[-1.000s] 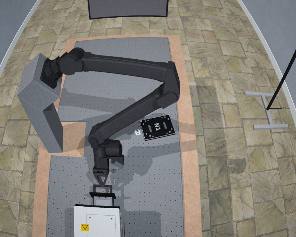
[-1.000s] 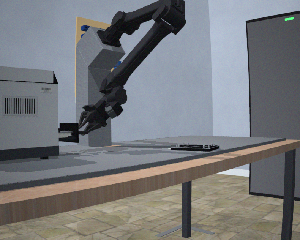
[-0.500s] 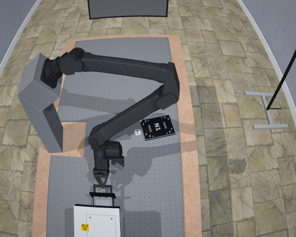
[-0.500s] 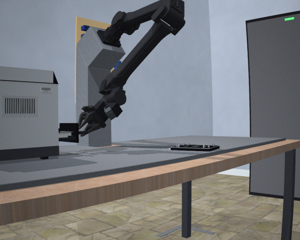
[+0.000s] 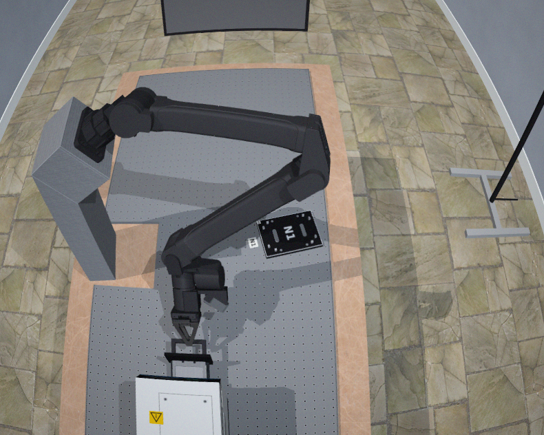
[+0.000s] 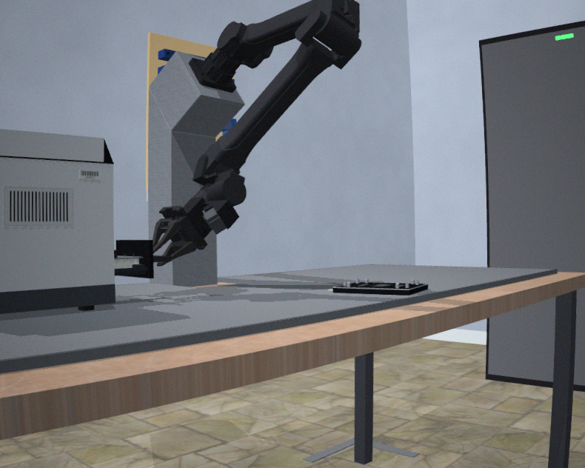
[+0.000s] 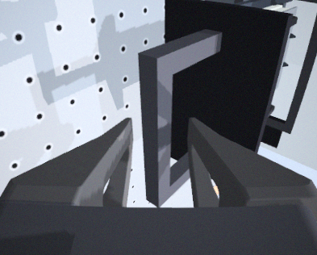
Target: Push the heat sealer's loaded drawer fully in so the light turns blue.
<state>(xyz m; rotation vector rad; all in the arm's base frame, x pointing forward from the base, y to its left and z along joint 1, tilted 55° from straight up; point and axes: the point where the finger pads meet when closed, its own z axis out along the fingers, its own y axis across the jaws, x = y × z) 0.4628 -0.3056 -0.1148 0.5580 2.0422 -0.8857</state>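
The sealer drawer lies 110 mm to the right of my hand, 10 mm below it and 10 mm behind it. From my hand the other things lie so: white tag: 330 mm to the left, 180 mm ahead, 80 mm below.
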